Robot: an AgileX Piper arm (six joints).
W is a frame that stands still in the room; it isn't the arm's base.
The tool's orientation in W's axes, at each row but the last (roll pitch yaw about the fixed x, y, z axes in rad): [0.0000 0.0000 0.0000]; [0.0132 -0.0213 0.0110]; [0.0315 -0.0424 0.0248]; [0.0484 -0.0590 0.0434]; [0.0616 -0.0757 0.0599]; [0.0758 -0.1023 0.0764]
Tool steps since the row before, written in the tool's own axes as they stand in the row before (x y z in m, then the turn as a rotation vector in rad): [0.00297 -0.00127 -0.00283 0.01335 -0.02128 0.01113]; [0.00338 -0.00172 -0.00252 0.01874 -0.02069 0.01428]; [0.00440 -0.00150 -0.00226 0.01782 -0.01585 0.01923]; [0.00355 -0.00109 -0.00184 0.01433 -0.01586 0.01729]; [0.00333 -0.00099 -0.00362 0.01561 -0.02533 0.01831]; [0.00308 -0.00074 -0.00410 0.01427 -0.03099 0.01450]
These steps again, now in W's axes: [0.00297 -0.00127 -0.00283 0.01335 -0.02128 0.01113]; [0.00345 -0.00165 -0.00247 0.01867 -0.02067 0.01440]; [0.00453 -0.00132 -0.00212 0.01741 -0.01602 0.01946]; [0.00370 -0.00084 -0.00168 0.01404 -0.01608 0.01732]; [0.00364 -0.00055 -0.00341 0.01586 -0.02551 0.01785]; [0.00351 -0.00016 -0.00381 0.01536 -0.03092 0.01351]
